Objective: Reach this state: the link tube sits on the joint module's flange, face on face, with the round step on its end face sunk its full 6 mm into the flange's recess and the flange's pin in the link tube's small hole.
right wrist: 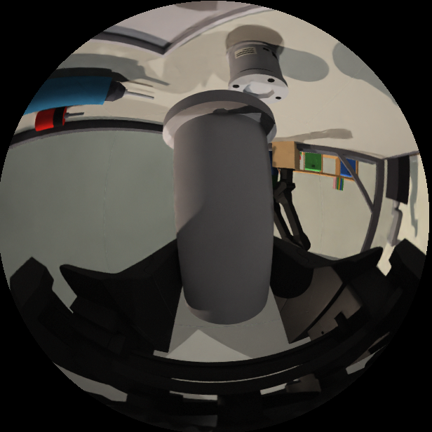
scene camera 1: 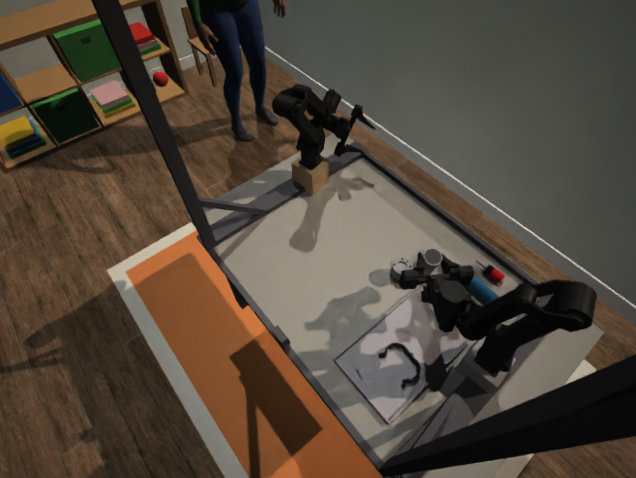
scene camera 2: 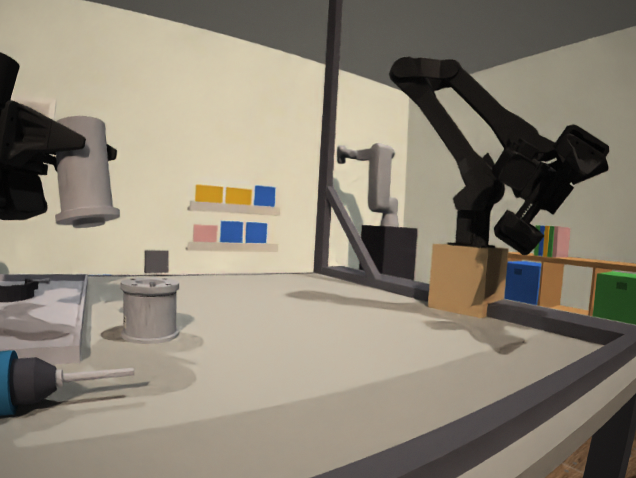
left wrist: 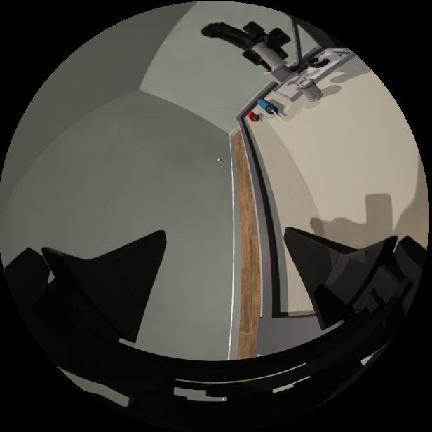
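Where they show: left gripper, fingertip midpoint: (scene camera 1: 369, 140) (scene camera 2: 558, 205); right gripper, fingertip midpoint: (scene camera 1: 428, 252) (scene camera 2: 101, 148); left arm's base, link origin: (scene camera 1: 310, 161) (scene camera 2: 471, 246); right arm's base, link origin: (scene camera 1: 490, 360).
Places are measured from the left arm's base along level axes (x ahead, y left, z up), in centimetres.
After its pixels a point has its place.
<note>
The grey link tube (scene camera 1: 432, 256) @(x 56.8, y -16.1, z 11.2 cm) (scene camera 2: 84, 174) @(x 56.6, y -12.5, z 5.8 cm) (left wrist: 267, 55) (right wrist: 225, 200) hangs roughly upright in the air, flanged end down, its round step showing below in scene camera 2. My right gripper (scene camera 1: 434, 264) (scene camera 2: 97, 147) @(x 54.9, y -13.8, z 8.7 cm) (right wrist: 222, 238) is shut on it. The grey joint module (scene camera 1: 396, 271) @(x 48.9, y -16.5, z -5.1 cm) (scene camera 2: 149, 313) @(x 50.1, y -10.9, z -7.9 cm) (left wrist: 311, 91) (right wrist: 254, 62) stands upright on the table, flange up. The tube is above the module's height and off to its side, to the left in scene camera 2, apart from it. The flange's pin and the tube's small hole cannot be made out. My left gripper (scene camera 1: 366, 138) @(x 13.9, y 17.0, z 6.3 cm) (left wrist: 226, 235) is open and empty, far from both.
A shallow tray (scene camera 1: 354, 359) @(x 54.3, y -45.4, z -10.7 cm) (scene camera 2: 66, 352) @(x 58.5, y -8.4, z -10.1 cm) with a black curved piece (scene camera 1: 415, 362) @(x 68.3, y -35.6, z -9.3 cm) (scene camera 2: 17, 291) @(x 61.9, y -34.1, z -9.3 cm) lies beside the module. A blue tool (scene camera 1: 483, 288) @(x 73.0, y -3.3, z -7.0 cm) (left wrist: 266, 105) (right wrist: 75, 92) and a red tool (scene camera 1: 495, 274) @(x 74.0, y 4.5, z -7.9 cm) (left wrist: 253, 117) (right wrist: 50, 119) lie near the table's edge frame.
</note>
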